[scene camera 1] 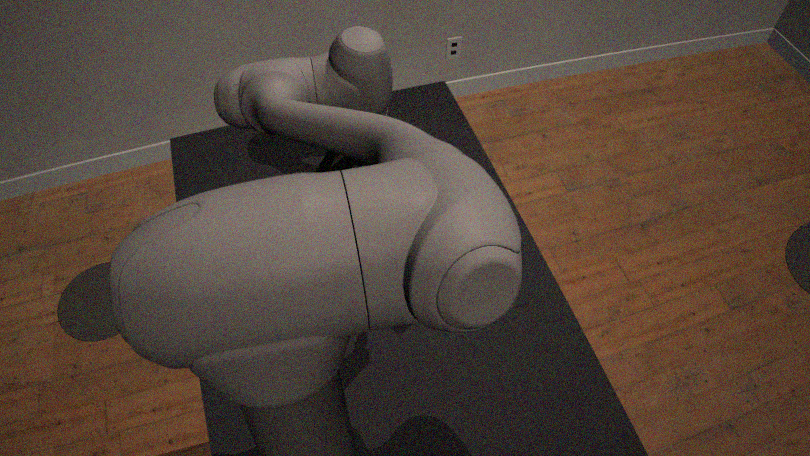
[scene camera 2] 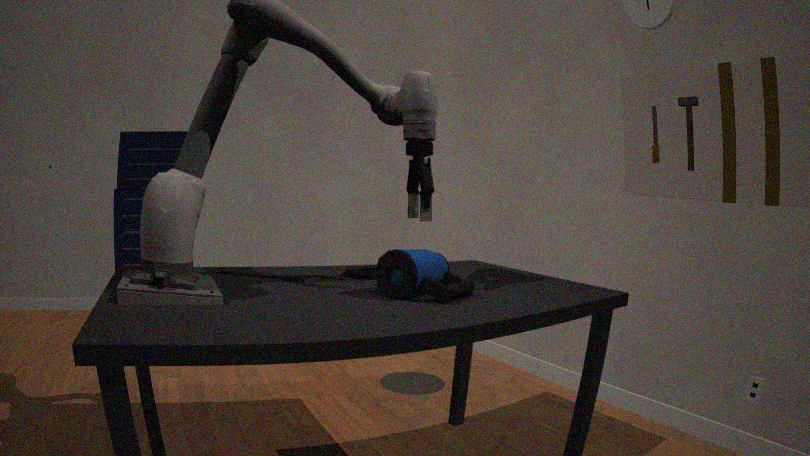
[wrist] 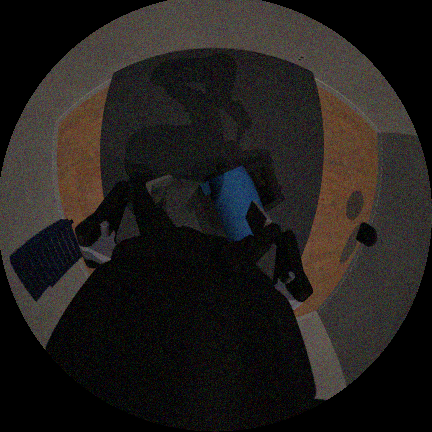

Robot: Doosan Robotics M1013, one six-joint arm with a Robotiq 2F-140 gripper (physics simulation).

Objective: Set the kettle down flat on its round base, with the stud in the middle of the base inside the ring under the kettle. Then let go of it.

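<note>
The blue kettle (scene camera 2: 431, 262) (wrist: 234, 200) lies on its side on the table, its dark-rimmed end with a blue centre toward the arm's foot. Its black handle (scene camera 2: 453, 287) (wrist: 268, 175) lies against the table, and its small blue spout (wrist: 205, 188) sticks out at the other side. The arm hides the kettle in scene camera 1. My gripper (scene camera 2: 419, 218) (wrist: 209, 196) is open and empty, pointing down, a clear gap above the kettle. A low dark shape (scene camera 2: 360, 273) behind the kettle looks like the round base; its stud cannot be made out. In the wrist view my finger and shadow hide that spot.
The dark table (scene camera 1: 510, 385) (scene camera 2: 272, 328) carries the arm's foot (scene camera 2: 170, 291) at its left end in scene camera 2. A blue slatted cabinet (scene camera 2: 151, 152) (wrist: 47, 257) stands behind the foot. The wall with hanging tools is beyond the table's other end.
</note>
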